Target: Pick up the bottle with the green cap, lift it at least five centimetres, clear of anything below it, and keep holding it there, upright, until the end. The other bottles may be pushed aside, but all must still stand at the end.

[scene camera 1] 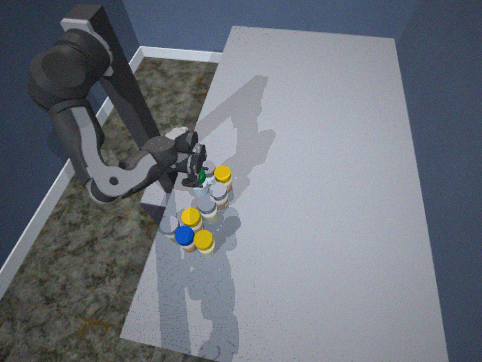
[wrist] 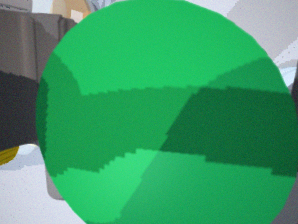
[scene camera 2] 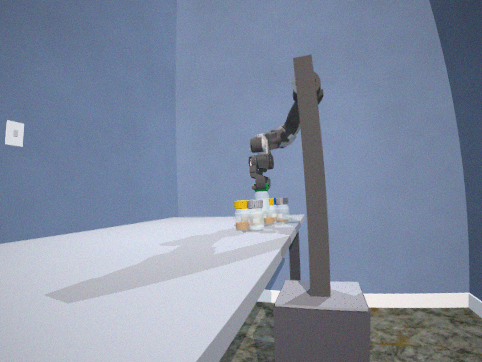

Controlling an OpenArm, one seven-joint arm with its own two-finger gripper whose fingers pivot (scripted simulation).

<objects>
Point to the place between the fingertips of my gripper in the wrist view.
166, 124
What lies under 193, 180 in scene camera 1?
My gripper.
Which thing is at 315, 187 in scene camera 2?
An arm post.
</objects>
